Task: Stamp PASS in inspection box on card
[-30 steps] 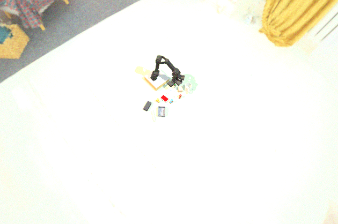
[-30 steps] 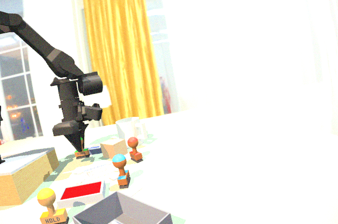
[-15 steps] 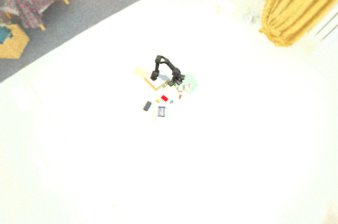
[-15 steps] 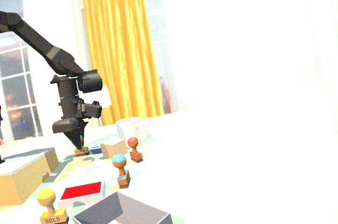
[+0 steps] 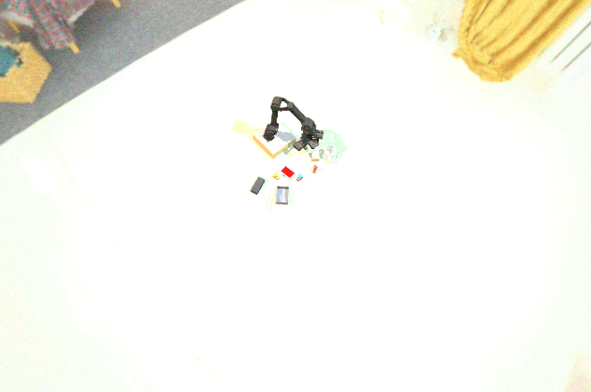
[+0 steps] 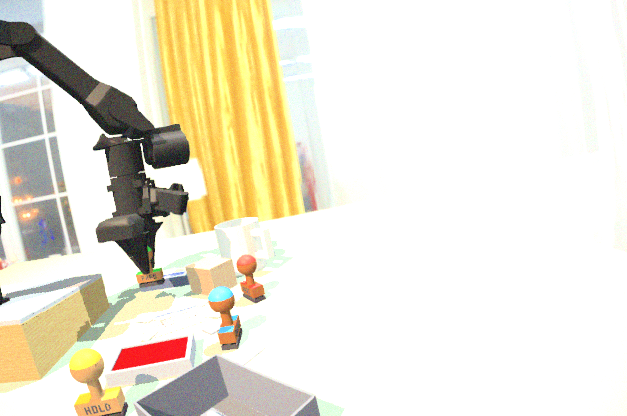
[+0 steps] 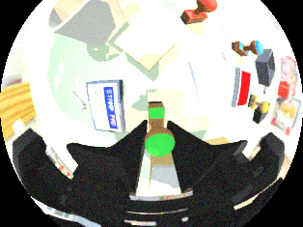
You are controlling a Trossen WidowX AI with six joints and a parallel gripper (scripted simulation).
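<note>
Now: gripper tip 60 mm short of the red ink pad, 210 mm to the left of it and 50 mm above it. The rest, counted from my gripper tip: green-topped pass stamp right at my gripper tip; pale paper card 60 mm ahead, 90 mm to the right, 50 mm below; cardboard box 100 mm ahead, 10 mm to the left, 30 mm below.
</note>
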